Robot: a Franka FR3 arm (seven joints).
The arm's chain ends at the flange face. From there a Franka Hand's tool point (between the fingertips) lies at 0.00 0.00 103.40 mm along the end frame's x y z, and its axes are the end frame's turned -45 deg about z.
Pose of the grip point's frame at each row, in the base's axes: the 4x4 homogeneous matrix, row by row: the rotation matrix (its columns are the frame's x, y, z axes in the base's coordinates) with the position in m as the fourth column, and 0 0 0 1 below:
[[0.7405, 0.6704, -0.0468, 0.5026], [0.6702, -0.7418, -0.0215, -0.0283], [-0.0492, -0.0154, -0.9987, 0.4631], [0, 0, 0, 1]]
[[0.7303, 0.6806, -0.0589, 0.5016], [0.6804, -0.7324, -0.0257, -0.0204], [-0.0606, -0.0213, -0.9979, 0.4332], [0, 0, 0, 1]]
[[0.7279, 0.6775, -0.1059, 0.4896], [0.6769, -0.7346, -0.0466, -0.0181], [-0.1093, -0.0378, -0.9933, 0.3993], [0, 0, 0, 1]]
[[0.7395, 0.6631, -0.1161, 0.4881], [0.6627, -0.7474, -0.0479, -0.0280], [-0.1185, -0.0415, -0.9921, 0.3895], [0, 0, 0, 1]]
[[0.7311, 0.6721, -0.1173, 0.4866], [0.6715, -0.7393, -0.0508, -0.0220], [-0.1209, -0.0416, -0.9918, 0.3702], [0, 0, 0, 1]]
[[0.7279, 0.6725, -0.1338, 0.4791], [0.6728, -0.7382, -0.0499, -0.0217], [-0.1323, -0.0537, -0.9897, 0.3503], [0, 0, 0, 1]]
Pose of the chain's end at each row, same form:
[[0.9977, -0.0496, -0.0468, 0.5074], [-0.0506, -0.9984, -0.0215, -0.0261], [-0.0457, 0.0239, -0.9987, 0.5664], [0, 0, 0, 1]]
[[0.9977, -0.0351, -0.0589, 0.5077], [-0.0368, -0.9990, -0.0257, -0.0177], [-0.0579, 0.0278, -0.9979, 0.5364], [0, 0, 0, 1]]
[[0.9938, -0.0356, -0.1059, 0.5006], [-0.0408, -0.9981, -0.0466, -0.0133], [-0.1040, 0.0506, -0.9933, 0.5020], [0, 0, 0, 1]]
[[0.9918, -0.0540, -0.1161, 0.5001], [-0.0599, -0.9971, -0.0479, -0.0230], [-0.1131, 0.0544, -0.9921, 0.4921], [0, 0, 0, 1]]
[[0.9922, -0.0417, -0.1173, 0.4987], [-0.0479, -0.9976, -0.0508, -0.0167], [-0.1149, 0.0561, -0.9918, 0.4728], [0, 0, 0, 1]]
[[0.9902, -0.0392, -0.1338, 0.4929], [-0.0462, -0.9977, -0.0499, -0.0165], [-0.1315, 0.0556, -0.9897, 0.4526], [0, 0, 0, 1]]

